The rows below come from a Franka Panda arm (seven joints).
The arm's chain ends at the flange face. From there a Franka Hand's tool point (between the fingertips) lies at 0.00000 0.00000 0.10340 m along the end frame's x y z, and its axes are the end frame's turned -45 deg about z.
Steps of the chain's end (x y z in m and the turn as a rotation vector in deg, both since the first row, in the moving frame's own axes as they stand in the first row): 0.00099 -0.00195 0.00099 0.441 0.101 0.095; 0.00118 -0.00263 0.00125 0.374 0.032 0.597; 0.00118 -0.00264 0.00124 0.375 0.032 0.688; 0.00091 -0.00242 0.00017 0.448 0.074 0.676; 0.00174 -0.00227 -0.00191 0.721 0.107 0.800; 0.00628 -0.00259 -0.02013 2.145 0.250 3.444; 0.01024 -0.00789 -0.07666 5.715 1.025 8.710; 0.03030 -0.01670 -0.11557 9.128 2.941 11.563
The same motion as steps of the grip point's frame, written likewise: 0.00277 -0.00111 0.00099 0.240 0.383 0.095; 0.00321 -0.00146 0.00125 0.242 0.287 0.597; 0.00322 -0.00147 0.00124 0.243 0.288 0.688; 0.00302 -0.00154 0.00017 0.264 0.369 0.676; 0.00390 -0.00115 -0.00192 0.434 0.585 0.800; 0.00940 0.00028 -0.02020 1.340 1.694 3.444; 0.02183 -0.00364 -0.07719 3.316 4.766 8.710; 0.04925 0.00336 -0.11701 4.375 8.534 11.563
